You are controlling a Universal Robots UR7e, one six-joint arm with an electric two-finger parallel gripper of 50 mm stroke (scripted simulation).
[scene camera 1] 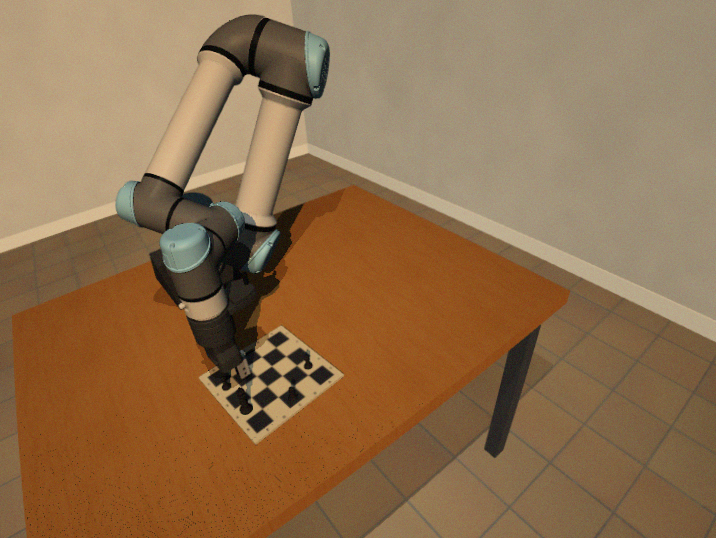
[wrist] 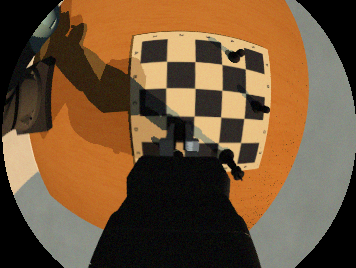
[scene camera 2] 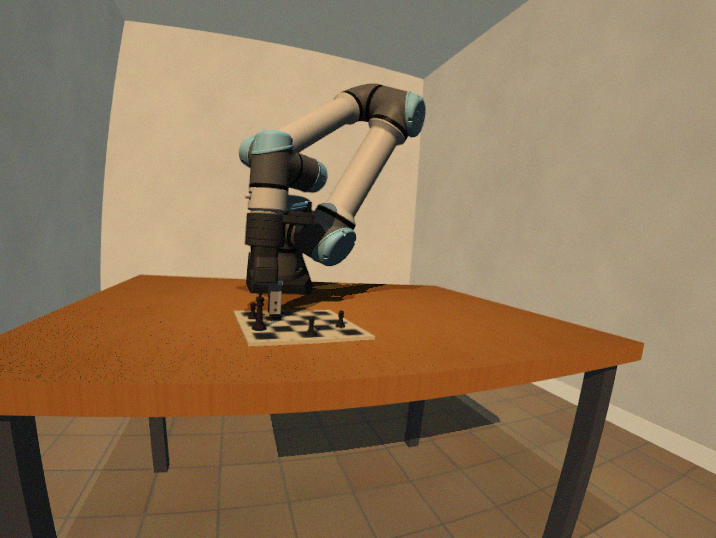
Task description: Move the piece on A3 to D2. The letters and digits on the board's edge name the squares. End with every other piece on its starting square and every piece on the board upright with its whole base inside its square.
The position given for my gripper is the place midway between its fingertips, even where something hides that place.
Note:
I see my gripper (scene camera 2: 273, 313) and a chessboard (scene camera 1: 276, 361).
The chessboard shows as well in the wrist view (wrist: 176, 77) and in scene camera 2 (scene camera 2: 289, 328). My gripper shows as well in scene camera 1 (scene camera 1: 243, 373) and in the wrist view (wrist: 179, 131).

